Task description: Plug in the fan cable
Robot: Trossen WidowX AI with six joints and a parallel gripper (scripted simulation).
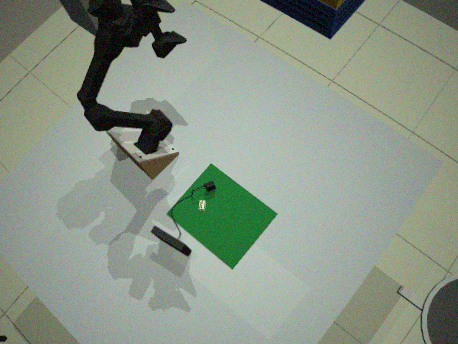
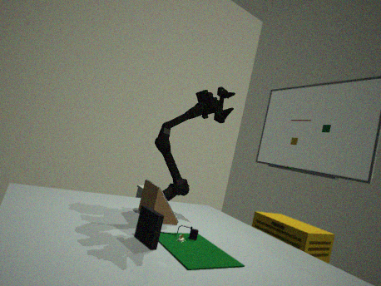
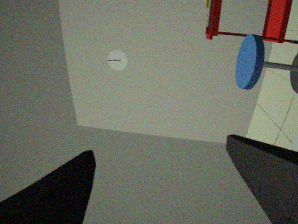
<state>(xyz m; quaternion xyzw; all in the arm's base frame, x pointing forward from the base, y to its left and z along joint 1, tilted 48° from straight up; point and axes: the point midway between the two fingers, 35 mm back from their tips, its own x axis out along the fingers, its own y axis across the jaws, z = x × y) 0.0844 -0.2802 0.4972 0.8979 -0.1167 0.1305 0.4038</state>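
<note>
The dark fan plug lies 63 cm below my gripper tip, 13 cm to the right of it and 10 cm ahead of it. Also, from my gripper tip: cream four-pin header (66 cm below, 20 cm to the right, 12 cm ahead); green board (67 cm below, 19 cm ahead, 18 cm to the right); dark flat fan (60 cm below, 35 cm to the right, 14 cm ahead).
</note>
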